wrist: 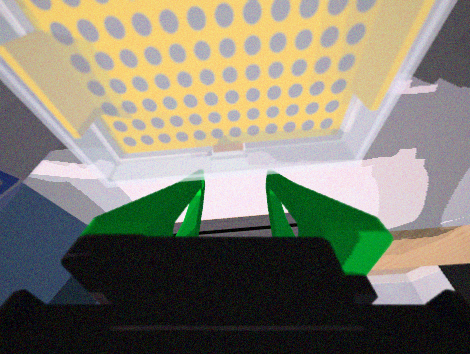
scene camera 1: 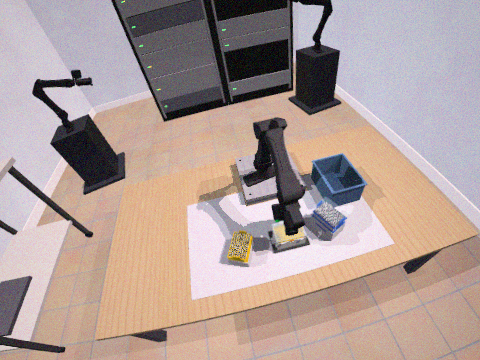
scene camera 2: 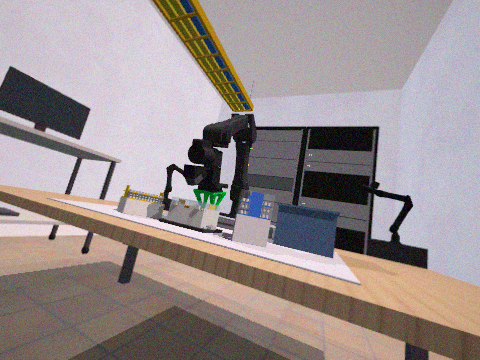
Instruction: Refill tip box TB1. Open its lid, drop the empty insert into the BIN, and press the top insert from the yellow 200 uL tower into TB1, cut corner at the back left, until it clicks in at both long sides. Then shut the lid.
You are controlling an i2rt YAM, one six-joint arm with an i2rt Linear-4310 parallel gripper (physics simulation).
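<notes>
Tip box TB1 (scene camera 1: 281,233) (scene camera 2: 186,215) stands in a dark holder at the middle of the mat. Its clear lid (wrist: 295,162) looks shut over the yellow insert (wrist: 215,75), which shows through it with rows of holes. An orange tab (wrist: 228,147) is at the middle of the near edge in the wrist view. My gripper (scene camera 2: 210,206) (wrist: 235,177) is partly open and empty, its green fingertips at that edge, around lid height; contact is unclear. The yellow tower (scene camera 1: 240,246) (scene camera 2: 135,206) stands left of TB1. The BIN (scene camera 1: 347,194) (scene camera 2: 306,231) (wrist: 37,230) is at the back right.
A blue-topped tip tower (scene camera 1: 329,217) (scene camera 2: 252,231) stands between TB1 and the BIN. The arm's base plate (scene camera 1: 258,194) is behind the white mat (scene camera 1: 215,280). Server racks and other pedestal-mounted arms stand beyond the wooden table (scene camera 1: 150,235).
</notes>
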